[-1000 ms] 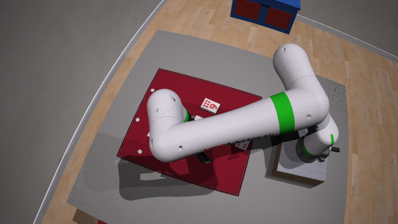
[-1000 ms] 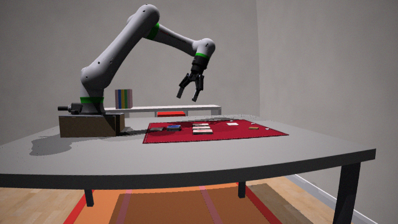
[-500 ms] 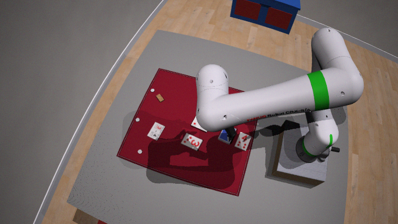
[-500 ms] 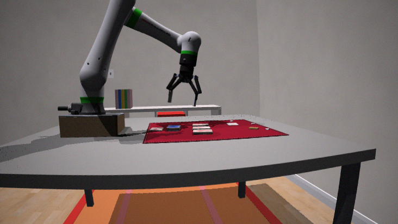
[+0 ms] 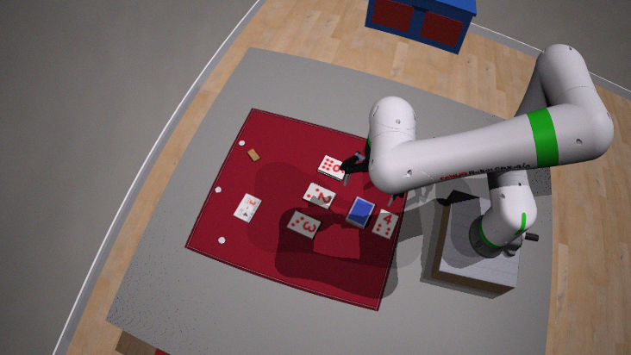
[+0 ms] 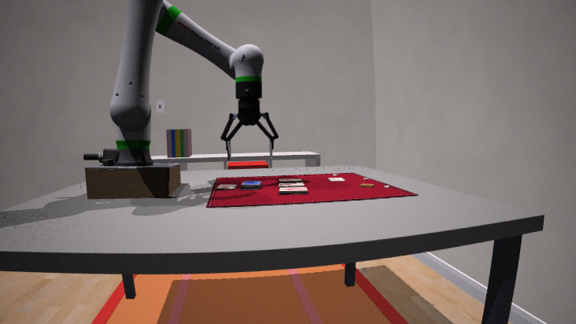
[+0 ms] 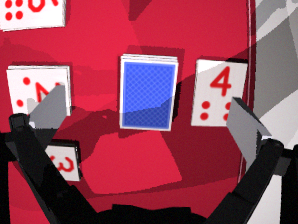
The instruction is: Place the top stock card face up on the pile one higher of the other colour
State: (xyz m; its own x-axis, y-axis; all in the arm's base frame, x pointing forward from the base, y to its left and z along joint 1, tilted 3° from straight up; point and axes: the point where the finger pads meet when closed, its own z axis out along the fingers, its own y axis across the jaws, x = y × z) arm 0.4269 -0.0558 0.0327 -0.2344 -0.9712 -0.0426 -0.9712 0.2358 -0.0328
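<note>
The black 5 card is 1 cm ahead of my hand, 3 cm to the left of it and 10 cm below it. The rest, counted from my hand: red card cloth 18 cm ahead, 1 cm to the left, 13 cm below; brown block 40 cm ahead, 10 cm to the right, 11 cm below.
</note>
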